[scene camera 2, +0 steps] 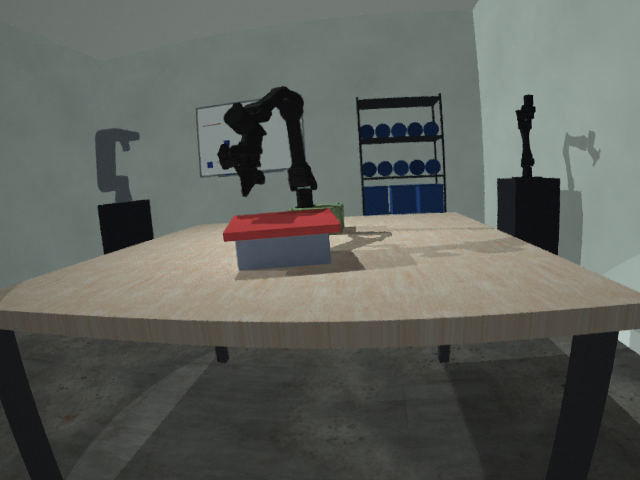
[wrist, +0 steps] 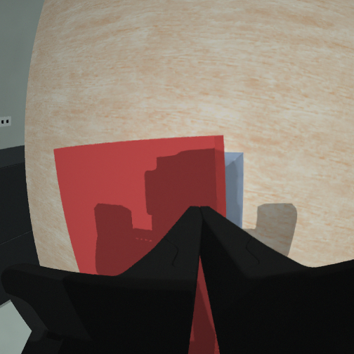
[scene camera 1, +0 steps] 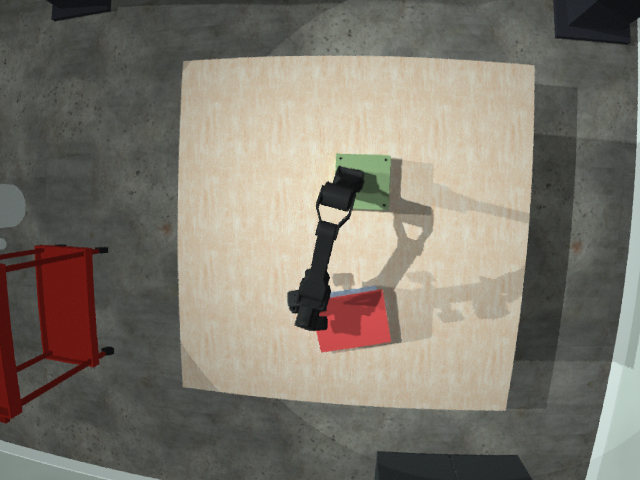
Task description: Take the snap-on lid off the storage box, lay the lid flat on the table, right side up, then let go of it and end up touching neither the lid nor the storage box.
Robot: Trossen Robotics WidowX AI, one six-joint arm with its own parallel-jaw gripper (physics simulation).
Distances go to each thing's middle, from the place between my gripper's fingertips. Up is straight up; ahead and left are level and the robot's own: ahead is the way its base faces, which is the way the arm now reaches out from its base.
Scene:
I see the red lid [scene camera 1: 355,320] 80 mm ahead of my hand, 110 mm to the left of it and 70 mm below it.

